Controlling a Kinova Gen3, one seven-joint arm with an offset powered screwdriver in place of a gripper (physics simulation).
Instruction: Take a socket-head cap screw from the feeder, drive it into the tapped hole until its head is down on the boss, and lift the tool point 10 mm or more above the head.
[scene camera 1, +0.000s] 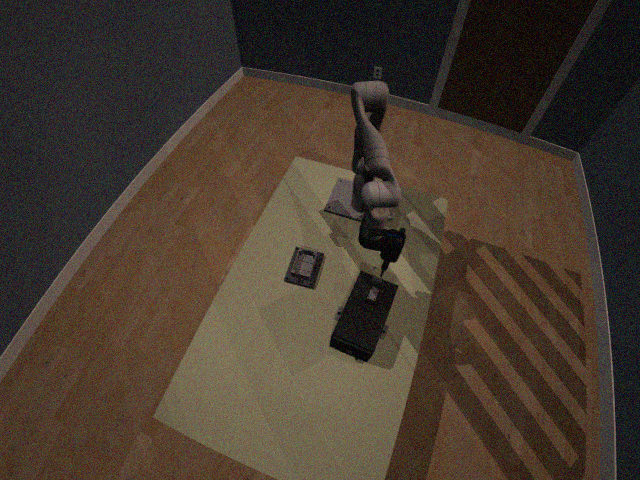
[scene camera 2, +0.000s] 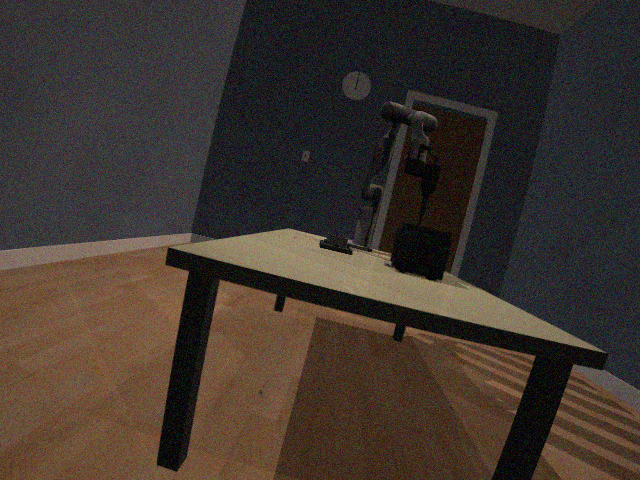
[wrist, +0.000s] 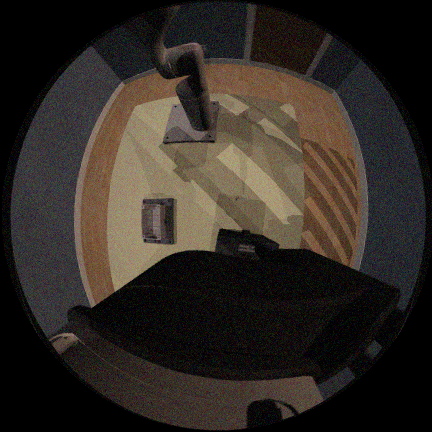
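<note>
The screwdriver tool (scene camera 1: 383, 272) (scene camera 2: 419, 222) is black, with a thin bit pointing down at the far edge of the black feeder box (scene camera 1: 361, 322) (scene camera 2: 421, 253) (wrist: 227, 241). The gap between tip and box top is too small and dark to judge. In the wrist view the tool's dark body hides most of the feeder, whose small pale patch (scene camera 1: 373, 293) (wrist: 246, 248) still shows. No screw can be made out at the bit. The dark fixture with a paler block (scene camera 1: 305, 266) (scene camera 2: 336, 244) (wrist: 158, 221) lies left of the feeder. Its tapped hole and boss cannot be made out.
The pale table (scene camera 1: 222, 372) (scene camera 2: 289, 268) (wrist: 125, 175) carries the feeder, the fixture and the arm's base plate (scene camera 1: 338, 198) (wrist: 175, 131). The grey arm (scene camera 1: 374, 155) (scene camera 2: 395, 112) (wrist: 192, 100) reaches over from the back. Light and shadow patches cross the table.
</note>
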